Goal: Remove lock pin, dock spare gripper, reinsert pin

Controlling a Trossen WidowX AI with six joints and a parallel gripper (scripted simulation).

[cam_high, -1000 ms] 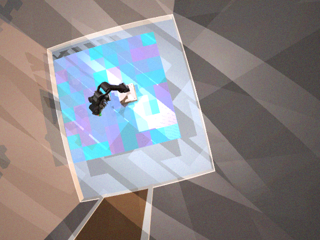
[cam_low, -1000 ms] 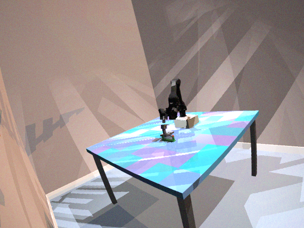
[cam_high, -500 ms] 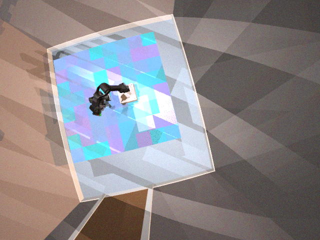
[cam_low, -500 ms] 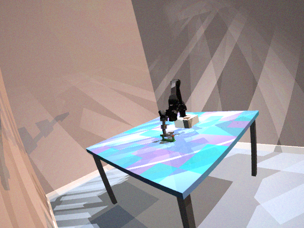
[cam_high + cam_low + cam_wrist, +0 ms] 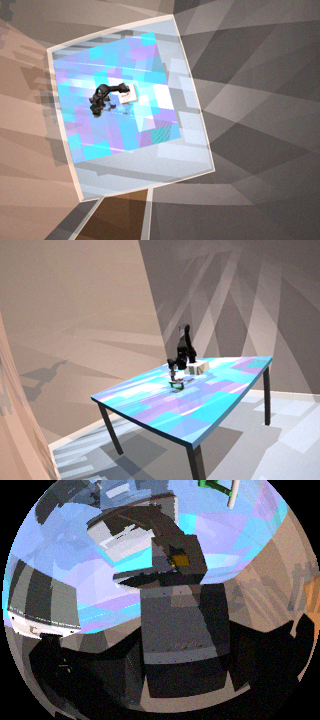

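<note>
Right now my gripper tip is 120 mm to the right of the green mount, 120 mm short of it and 110 mm above it. The rest, counted from my gripper tip: grey mount 80 mm below, 10 mm to the left, 10 mm ahead; then spare gripper 10 mm to the left.
</note>
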